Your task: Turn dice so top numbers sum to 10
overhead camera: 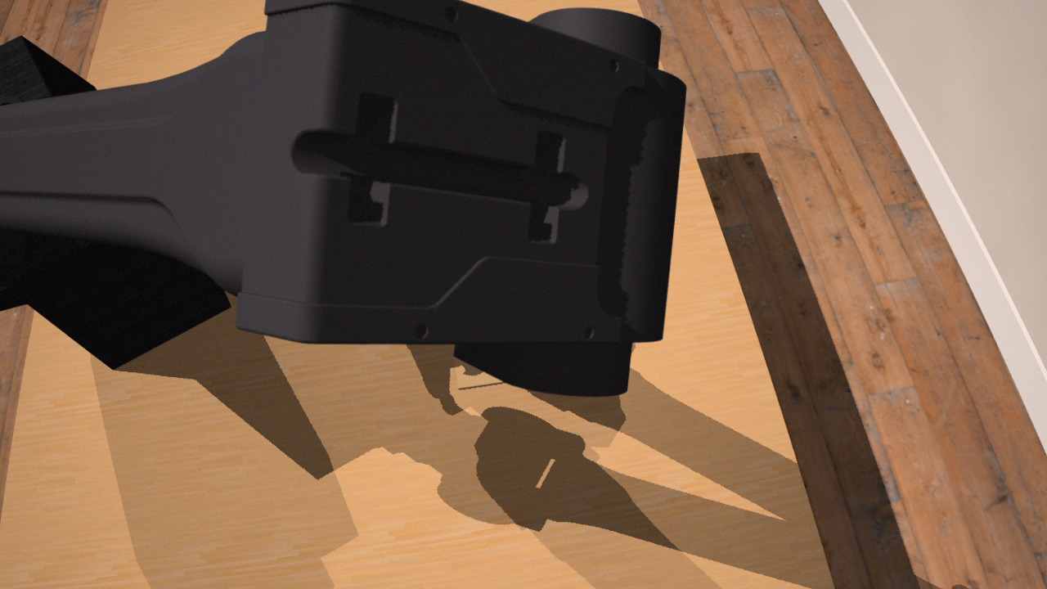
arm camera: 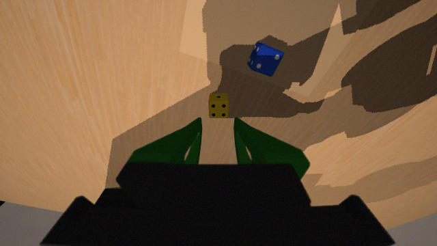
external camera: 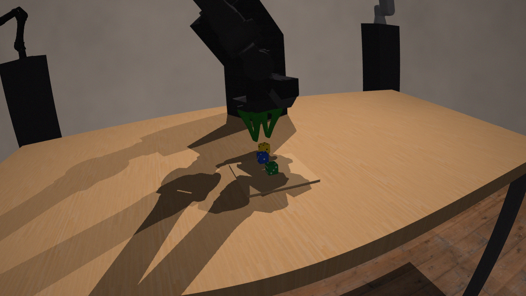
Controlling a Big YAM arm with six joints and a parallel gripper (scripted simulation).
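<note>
The yellow die is 30 mm below my hand and 10 mm ahead of it. From my hand the other things lie so: green die 120 mm ahead, 20 mm to the right, 20 mm below; blue die 70 mm ahead, 20 mm to the right, 20 mm below; tan mat 120 mm ahead, 30 mm below, 20 mm to the right.
</note>
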